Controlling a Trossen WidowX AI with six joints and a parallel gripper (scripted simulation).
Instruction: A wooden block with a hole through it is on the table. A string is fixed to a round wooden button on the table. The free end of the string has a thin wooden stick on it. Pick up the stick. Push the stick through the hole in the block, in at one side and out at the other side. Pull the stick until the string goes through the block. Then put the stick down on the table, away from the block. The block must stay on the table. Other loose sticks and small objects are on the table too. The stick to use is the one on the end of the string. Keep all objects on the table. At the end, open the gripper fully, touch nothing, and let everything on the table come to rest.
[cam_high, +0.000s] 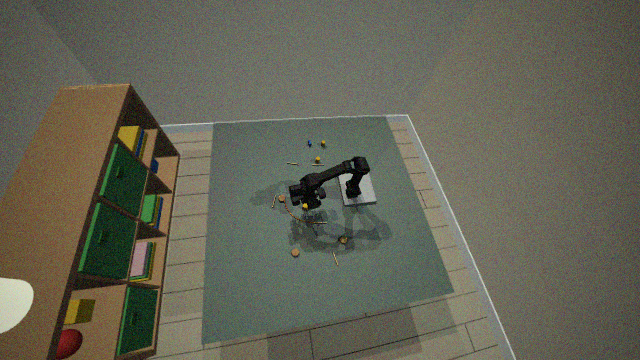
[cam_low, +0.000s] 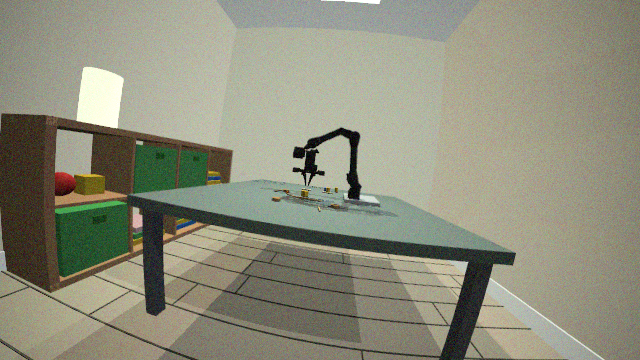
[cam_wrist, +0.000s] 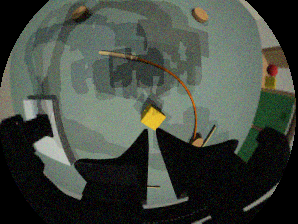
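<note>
My gripper tip is now 5 cm above the yellow block and 1 cm short of it. Also, from my gripper tip: round wooden button 14 cm ahead, 7 cm to the right, 5 cm below.
</note>
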